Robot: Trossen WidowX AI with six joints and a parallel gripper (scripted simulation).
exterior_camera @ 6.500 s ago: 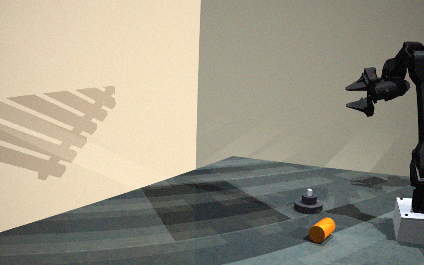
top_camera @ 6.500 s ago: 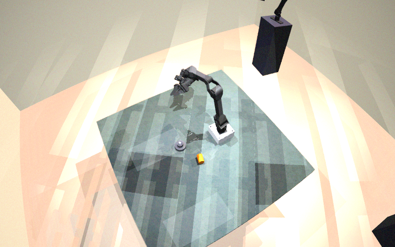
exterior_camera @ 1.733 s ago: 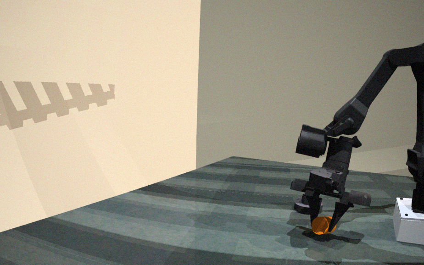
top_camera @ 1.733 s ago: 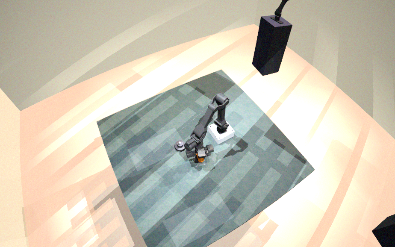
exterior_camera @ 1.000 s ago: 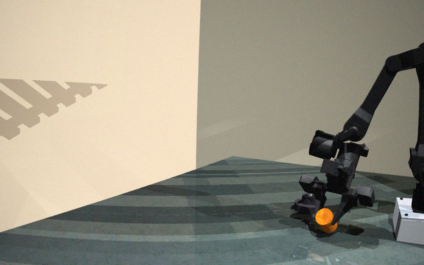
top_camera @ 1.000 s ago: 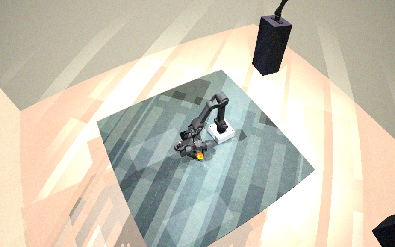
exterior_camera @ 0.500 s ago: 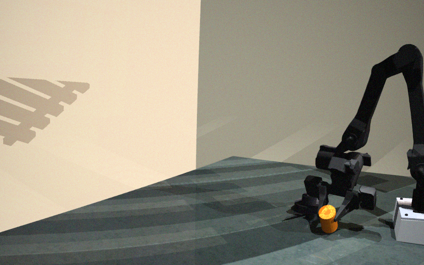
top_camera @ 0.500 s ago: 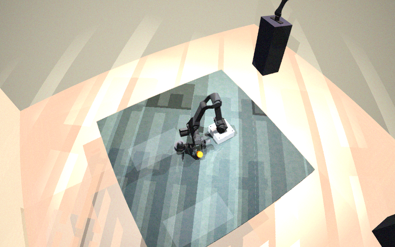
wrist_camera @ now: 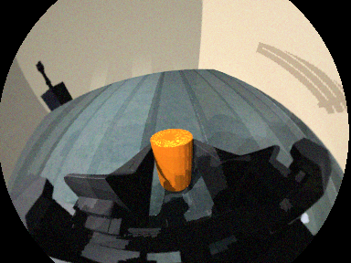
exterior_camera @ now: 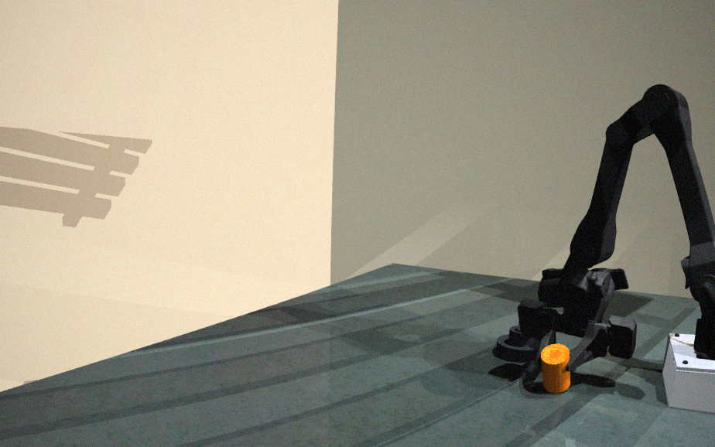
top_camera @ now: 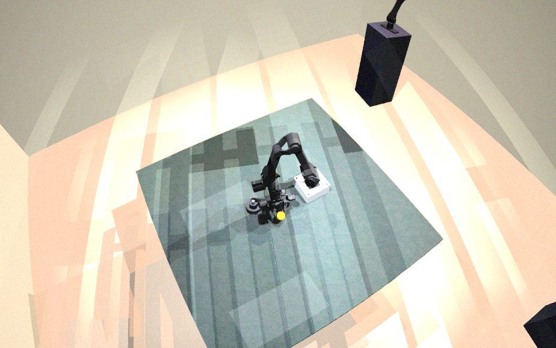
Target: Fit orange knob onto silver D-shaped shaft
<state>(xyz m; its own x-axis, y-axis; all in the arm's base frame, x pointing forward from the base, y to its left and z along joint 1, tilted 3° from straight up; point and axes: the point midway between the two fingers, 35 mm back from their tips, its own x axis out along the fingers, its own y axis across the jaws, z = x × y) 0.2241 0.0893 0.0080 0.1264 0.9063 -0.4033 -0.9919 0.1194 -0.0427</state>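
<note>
Right now my gripper tip is 1 cm to the left of the orange knob. Also, from my gripper tip: dark round pedestal 14 cm to the right, 10 cm ahead, 2 cm below.
</note>
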